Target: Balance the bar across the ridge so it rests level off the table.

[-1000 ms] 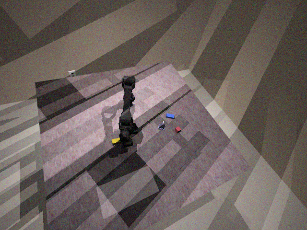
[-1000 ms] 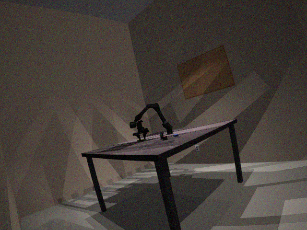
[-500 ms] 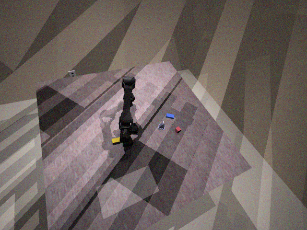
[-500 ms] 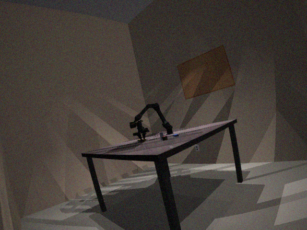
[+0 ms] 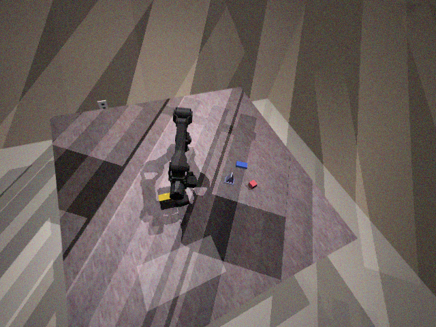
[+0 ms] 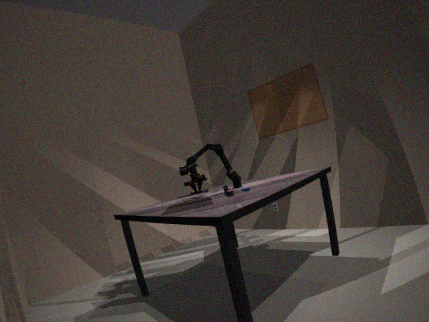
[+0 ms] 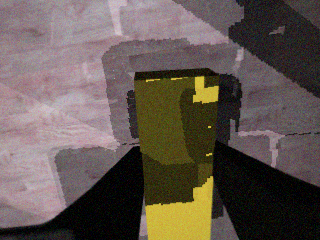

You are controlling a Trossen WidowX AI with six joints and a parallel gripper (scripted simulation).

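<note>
Right now the small red block is 7 cm ahead of my gripper tip, 41 cm to the left of it and 3 cm below it. Also, from my gripper tip: blue block (7 cm behind, 42 cm to the left, 3 cm below); then yellow bar (3 cm to the right).
</note>
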